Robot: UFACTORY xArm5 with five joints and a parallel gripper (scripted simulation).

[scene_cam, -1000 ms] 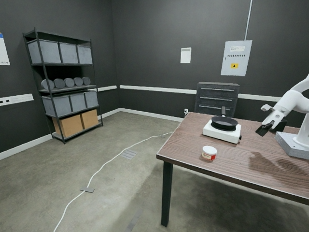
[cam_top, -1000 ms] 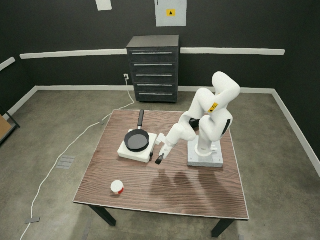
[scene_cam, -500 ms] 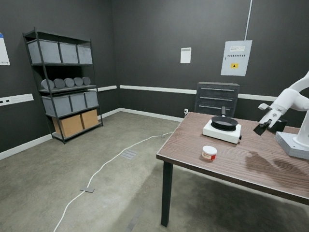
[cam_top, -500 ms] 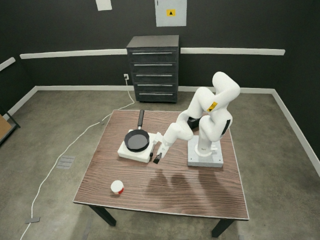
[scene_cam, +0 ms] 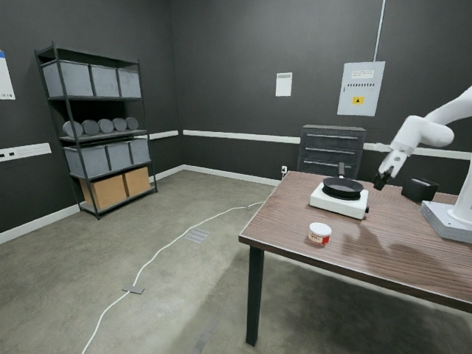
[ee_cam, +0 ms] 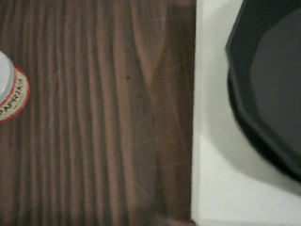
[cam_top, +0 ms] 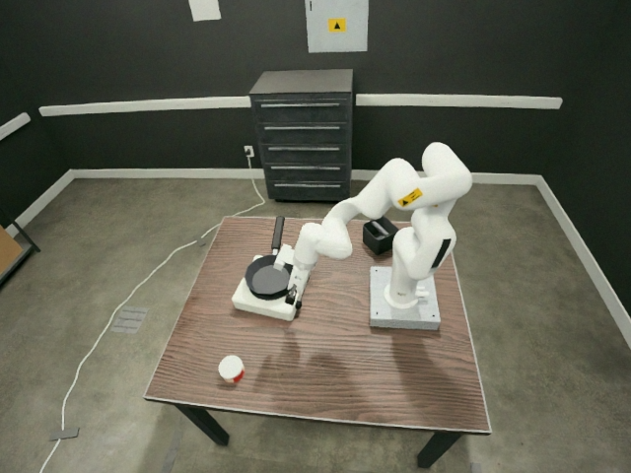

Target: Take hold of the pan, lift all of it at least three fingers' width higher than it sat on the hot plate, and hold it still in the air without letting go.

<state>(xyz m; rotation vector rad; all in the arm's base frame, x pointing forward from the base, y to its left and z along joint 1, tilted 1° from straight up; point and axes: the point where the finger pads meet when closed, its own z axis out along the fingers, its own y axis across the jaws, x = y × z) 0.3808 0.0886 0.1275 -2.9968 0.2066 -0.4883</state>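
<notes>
Now: hand 190 mm to the left of the black pan, 110 mm short of it and 80 mm above it. The rest, counted from my hand: hot plate: 140 mm below, 120 mm to the right, 90 mm ahead.
</notes>
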